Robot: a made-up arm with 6 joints. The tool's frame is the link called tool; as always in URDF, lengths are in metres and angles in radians. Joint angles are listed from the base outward.
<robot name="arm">
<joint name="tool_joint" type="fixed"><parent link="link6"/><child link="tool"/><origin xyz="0 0 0" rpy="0 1.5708 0"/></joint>
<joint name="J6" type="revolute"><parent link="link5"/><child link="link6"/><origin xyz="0 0 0.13" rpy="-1.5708 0 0"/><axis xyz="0 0 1"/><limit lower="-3.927" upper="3.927"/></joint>
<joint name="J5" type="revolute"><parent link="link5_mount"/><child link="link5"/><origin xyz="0 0 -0.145" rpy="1.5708 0 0"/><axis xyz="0 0 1"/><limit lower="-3.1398" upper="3.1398"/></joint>
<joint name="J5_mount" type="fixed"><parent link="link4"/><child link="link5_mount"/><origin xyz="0 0 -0.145" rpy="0 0 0"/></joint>
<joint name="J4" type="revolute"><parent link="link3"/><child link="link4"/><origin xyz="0 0 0" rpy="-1.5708 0 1.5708"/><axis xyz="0 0 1"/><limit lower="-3.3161" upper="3.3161"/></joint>
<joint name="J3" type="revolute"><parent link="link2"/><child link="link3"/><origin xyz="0 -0.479 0" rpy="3.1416 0 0"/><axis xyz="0 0 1"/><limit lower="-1.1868" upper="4.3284"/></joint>
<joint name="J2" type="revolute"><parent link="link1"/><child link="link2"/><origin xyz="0 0 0" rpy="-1.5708 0 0"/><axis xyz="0 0 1"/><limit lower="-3.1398" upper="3.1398"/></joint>
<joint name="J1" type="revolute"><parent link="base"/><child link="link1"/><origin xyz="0 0 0.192" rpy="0 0 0"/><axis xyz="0 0 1"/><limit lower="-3.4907" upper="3.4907"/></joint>
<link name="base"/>
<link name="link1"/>
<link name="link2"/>
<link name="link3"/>
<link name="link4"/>
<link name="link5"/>
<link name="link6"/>
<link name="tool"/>
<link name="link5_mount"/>
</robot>
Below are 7 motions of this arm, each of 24 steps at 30 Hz.
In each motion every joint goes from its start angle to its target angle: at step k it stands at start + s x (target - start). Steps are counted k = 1, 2, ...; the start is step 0. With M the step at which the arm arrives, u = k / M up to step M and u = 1 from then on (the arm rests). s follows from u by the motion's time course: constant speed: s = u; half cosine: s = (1 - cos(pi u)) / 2; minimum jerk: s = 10 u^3 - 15 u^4 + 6 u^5.
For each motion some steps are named. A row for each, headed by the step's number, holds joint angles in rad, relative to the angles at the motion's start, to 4 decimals.
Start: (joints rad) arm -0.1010 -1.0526 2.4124 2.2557 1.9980 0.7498
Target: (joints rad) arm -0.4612 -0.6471 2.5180 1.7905 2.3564 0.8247
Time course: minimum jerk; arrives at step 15
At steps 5, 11, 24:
5: -0.0756 0.0851 0.0222 -0.0976 0.0752 0.0157
11: -0.3163 0.3561 0.0927 -0.4085 0.3147 0.0658
24: -0.3602 0.4055 0.1056 -0.4652 0.3584 0.0749

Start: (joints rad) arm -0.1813 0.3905 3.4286 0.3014 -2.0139 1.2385
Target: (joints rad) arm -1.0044 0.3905 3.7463 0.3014 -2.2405 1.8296
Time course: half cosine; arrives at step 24
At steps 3, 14, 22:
3: -0.0313 0.0000 0.0121 0.0000 -0.0086 0.0225
14: -0.5181 0.0000 0.2000 0.0000 -0.1426 0.3720
22: -0.8091 0.0000 0.3123 0.0000 -0.2227 0.5810

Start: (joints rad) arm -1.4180 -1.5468 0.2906 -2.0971 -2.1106 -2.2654
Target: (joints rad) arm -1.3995 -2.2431 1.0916 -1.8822 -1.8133 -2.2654
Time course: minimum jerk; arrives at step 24
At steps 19, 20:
19: 0.0173 -0.6514 0.7493 0.2010 0.2781 0.0000
20: 0.0178 -0.6716 0.7726 0.2073 0.2867 0.0000

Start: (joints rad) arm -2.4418 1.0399 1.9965 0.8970 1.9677 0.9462
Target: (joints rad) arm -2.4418 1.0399 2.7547 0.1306 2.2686 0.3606
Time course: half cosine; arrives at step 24
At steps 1, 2, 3, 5, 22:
1: 0.0000 0.0000 0.0032 -0.0033 0.0013 -0.0025
2: 0.0000 0.0000 0.0129 -0.0131 0.0051 -0.0100
3: 0.0000 0.0000 0.0289 -0.0292 0.0115 -0.0223
5: 0.0000 0.0000 0.0783 -0.0792 0.0311 -0.0605
22: 0.0000 0.0000 0.7453 -0.7533 0.2958 -0.5756

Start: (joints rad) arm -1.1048 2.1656 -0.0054 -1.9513 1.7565 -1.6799
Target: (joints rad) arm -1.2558 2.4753 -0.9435 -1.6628 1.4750 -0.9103
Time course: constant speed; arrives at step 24
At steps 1, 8, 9, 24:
1: -0.0063 0.0129 -0.0391 0.0120 -0.0117 0.0321
8: -0.0503 0.1032 -0.3127 0.0962 -0.0938 0.2565
9: -0.0566 0.1161 -0.3518 0.1082 -0.1056 0.2886
24: -0.1510 0.3097 -0.9381 0.2885 -0.2815 0.7696

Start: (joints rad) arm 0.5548 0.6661 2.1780 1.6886 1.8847 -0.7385
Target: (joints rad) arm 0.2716 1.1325 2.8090 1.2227 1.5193 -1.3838
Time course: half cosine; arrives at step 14
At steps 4, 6, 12, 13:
4: -0.0533 0.0878 0.1188 -0.0877 -0.0688 -0.1215
6: -0.1101 0.1813 0.2453 -0.1811 -0.1420 -0.2509
12: -0.2692 0.4433 0.5998 -0.4428 -0.3473 -0.6133
13: -0.2796 0.4606 0.6231 -0.4601 -0.3608 -0.6372

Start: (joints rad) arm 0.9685 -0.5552 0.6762 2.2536 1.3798 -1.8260
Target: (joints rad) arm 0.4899 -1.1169 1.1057 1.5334 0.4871 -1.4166
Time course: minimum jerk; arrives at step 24
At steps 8, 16, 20, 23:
8: -0.1004 -0.1179 0.0901 -0.1512 -0.1874 0.0859
16: -0.3782 -0.4438 0.3394 -0.5690 -0.7053 0.3235
20: -0.4616 -0.5418 0.4143 -0.6946 -0.8610 0.3949
23: -0.4783 -0.5613 0.4292 -0.7197 -0.8921 0.4091

